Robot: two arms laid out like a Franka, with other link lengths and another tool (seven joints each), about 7 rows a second.
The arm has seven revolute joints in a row. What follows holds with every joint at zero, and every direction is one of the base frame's.
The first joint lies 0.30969 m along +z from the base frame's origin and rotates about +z.
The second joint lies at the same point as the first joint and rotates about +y.
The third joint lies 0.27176 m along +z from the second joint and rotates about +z.
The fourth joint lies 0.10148 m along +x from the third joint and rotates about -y.
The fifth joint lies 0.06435 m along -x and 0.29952 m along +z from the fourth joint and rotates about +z.
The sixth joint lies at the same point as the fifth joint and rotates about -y.
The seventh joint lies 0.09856 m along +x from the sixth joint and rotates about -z.
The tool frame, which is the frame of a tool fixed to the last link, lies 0.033 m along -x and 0.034 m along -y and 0.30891 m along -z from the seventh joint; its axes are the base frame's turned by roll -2.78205, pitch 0 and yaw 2.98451 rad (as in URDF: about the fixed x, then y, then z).
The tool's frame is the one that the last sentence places.
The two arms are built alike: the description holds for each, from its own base.
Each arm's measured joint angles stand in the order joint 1, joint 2, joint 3, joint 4, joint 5, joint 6, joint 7.
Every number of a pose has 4 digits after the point. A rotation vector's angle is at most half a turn.
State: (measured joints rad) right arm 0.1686 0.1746 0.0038 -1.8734 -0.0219 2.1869 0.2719; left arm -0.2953 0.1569 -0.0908 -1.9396 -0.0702 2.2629 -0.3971
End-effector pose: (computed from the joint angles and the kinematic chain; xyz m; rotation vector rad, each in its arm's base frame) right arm 0.5397 0.0649 0.1818 0.4042 2.9802 -0.5046; left arm 0.5036 -0.2676 0.1807 0.1906 2.9334 -0.7170
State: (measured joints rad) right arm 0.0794 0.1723 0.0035 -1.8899 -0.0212 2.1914 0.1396; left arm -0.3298 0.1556 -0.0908 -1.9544 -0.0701 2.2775 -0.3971
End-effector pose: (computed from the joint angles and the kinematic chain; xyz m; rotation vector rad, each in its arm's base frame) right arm 0.5427 0.0114 0.1775 0.3387 2.9839 -0.5310; left arm 0.4930 -0.2841 0.1770 0.2409 2.9358 -0.7208
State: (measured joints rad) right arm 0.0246 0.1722 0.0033 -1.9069 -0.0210 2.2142 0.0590; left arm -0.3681 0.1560 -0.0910 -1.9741 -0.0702 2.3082 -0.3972
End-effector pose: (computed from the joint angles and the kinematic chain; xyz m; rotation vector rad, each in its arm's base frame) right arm 0.5453 -0.0211 0.1736 0.3008 2.9754 -0.5415; left arm 0.4830 -0.3029 0.1725 0.2974 2.9277 -0.7275
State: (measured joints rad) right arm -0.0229 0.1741 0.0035 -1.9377 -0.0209 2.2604 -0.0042; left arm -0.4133 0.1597 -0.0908 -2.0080 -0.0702 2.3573 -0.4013
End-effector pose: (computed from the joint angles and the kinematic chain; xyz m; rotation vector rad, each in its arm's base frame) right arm 0.5472 -0.0488 0.1655 0.2783 2.9601 -0.5480; left arm 0.4696 -0.3239 0.1628 0.3560 2.9180 -0.7352
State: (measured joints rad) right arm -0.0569 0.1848 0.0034 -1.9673 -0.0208 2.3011 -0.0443; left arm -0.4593 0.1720 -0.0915 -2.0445 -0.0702 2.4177 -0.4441
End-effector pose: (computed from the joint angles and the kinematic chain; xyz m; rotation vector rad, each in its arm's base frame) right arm 0.5451 -0.0685 0.1526 0.2684 2.9584 -0.5553; left arm 0.4563 -0.3465 0.1493 0.3575 2.9093 -0.7489
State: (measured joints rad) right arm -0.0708 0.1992 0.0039 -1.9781 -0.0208 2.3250 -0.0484; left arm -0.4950 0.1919 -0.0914 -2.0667 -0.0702 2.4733 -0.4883
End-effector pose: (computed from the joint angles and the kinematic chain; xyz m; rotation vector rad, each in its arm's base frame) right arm 0.5446 -0.0758 0.1431 0.2815 2.9600 -0.5569; left arm 0.4482 -0.3652 0.1372 0.3409 2.8985 -0.7640
